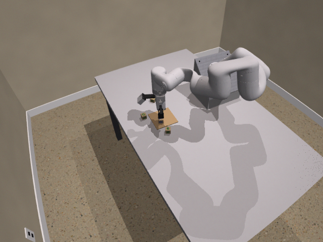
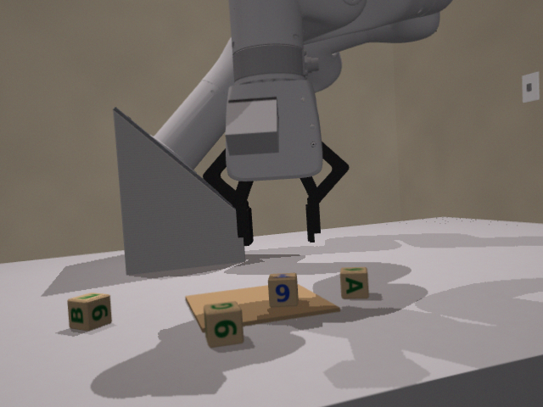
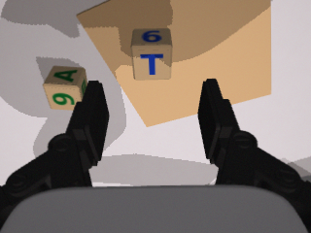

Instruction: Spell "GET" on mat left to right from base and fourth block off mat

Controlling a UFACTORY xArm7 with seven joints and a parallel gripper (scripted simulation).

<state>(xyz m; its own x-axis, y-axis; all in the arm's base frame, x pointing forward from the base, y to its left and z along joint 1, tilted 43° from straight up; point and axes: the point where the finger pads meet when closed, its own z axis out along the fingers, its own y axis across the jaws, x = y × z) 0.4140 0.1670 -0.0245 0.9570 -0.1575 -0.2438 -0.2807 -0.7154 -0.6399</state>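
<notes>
Now: the tan mat 8 cm below my hand, 3 cm to the right of it and 2 cm behind it. Round my hand: wooden block (8 cm ahead, 7 cm to the right, 7 cm below).
</notes>
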